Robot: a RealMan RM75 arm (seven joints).
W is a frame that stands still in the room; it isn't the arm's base.
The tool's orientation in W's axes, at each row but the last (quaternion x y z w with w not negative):
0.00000, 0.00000, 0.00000, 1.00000
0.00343, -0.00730, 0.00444, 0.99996
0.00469, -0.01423, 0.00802, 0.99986
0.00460, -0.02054, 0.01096, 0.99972
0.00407, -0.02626, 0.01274, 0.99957
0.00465, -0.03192, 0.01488, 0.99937
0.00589, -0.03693, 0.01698, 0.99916
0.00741, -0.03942, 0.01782, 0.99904
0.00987, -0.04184, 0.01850, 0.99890
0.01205, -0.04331, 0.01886, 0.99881
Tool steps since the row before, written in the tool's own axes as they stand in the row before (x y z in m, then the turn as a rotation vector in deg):
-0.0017, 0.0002, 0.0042, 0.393, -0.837, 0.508
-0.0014, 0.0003, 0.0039, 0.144, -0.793, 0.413
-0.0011, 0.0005, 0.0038, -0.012, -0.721, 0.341
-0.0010, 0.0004, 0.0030, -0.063, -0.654, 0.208
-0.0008, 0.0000, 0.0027, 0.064, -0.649, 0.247
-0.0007, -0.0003, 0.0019, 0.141, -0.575, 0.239
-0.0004, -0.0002, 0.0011, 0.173, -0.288, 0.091
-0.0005, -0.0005, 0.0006, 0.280, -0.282, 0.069
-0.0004, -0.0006, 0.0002, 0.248, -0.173, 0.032
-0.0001, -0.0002, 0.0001, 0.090, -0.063, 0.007
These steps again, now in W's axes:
-0.0017, 0.0002, 0.0042, 0.393, -0.837, 0.508
-0.0015, 0.0003, 0.0039, 0.145, -0.795, 0.410
-0.0012, 0.0004, 0.0038, -0.010, -0.724, 0.334
-0.0011, 0.0003, 0.0030, -0.057, -0.657, 0.200
-0.0009, 0.0000, 0.0027, 0.068, -0.649, 0.245
-0.0008, -0.0003, 0.0018, 0.143, -0.573, 0.243
-0.0005, -0.0002, 0.0011, 0.176, -0.283, 0.101
-0.0005, -0.0005, 0.0006, 0.284, -0.273, 0.087
-0.0004, -0.0006, 0.0002, 0.251, -0.165, 0.050
-0.0001, -0.0002, 0.0001, 0.091, -0.060, 0.013

